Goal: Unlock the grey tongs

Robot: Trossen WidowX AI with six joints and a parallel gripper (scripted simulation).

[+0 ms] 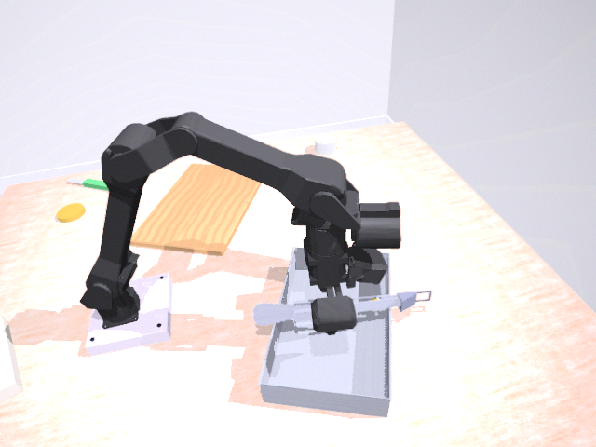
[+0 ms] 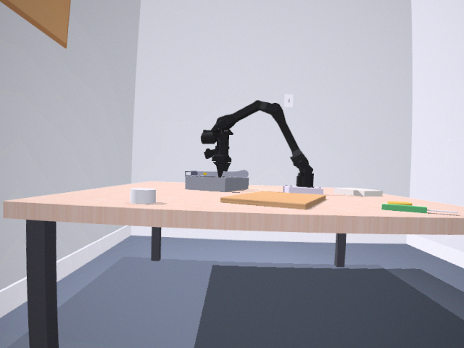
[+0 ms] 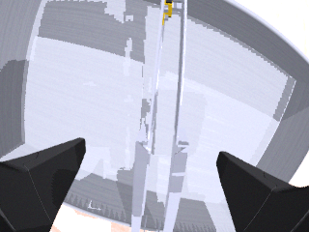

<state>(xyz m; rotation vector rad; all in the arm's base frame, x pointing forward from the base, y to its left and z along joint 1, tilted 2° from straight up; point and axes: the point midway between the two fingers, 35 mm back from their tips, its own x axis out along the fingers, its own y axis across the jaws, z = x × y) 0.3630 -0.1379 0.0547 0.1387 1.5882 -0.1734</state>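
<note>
Now: gripper tip 1 cm short of the roasting tin and 3 cm above it. From my gripper tip the other things lie so: yellow lock piece: 8 cm ahead, 1 cm to the right, 1 cm above; then white block: 62 cm behind, 10 cm to the left, 4 cm below; then wooden board: 18 cm behind, 48 cm to the left, 5 cm below.
</note>
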